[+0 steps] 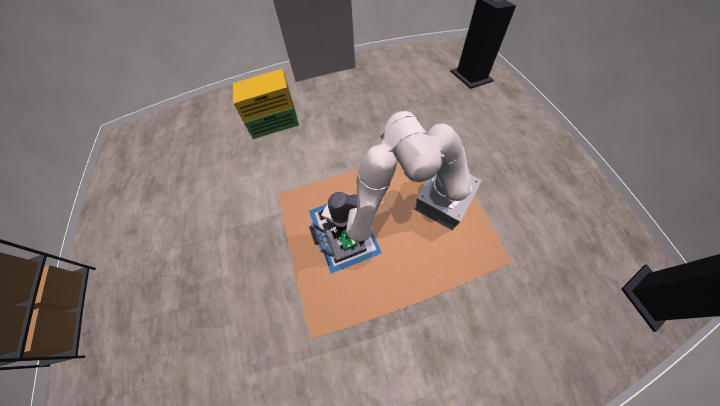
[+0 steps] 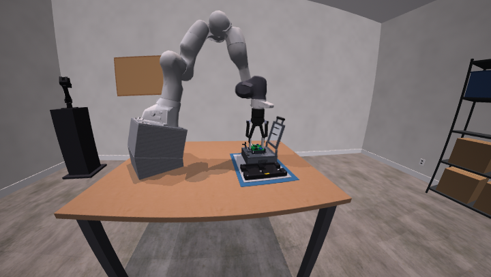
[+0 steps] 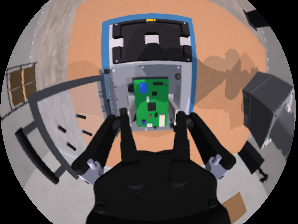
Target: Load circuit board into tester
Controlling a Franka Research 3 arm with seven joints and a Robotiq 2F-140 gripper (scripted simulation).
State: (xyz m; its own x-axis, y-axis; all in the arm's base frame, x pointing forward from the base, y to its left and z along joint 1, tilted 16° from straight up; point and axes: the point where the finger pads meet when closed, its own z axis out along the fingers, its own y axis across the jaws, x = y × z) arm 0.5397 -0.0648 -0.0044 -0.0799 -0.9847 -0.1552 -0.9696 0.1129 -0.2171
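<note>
Right now the green circuit board is 20 mm below my hand. Round my hand: tester lid (120 mm ahead, 10 mm to the right, 70 mm above).
</note>
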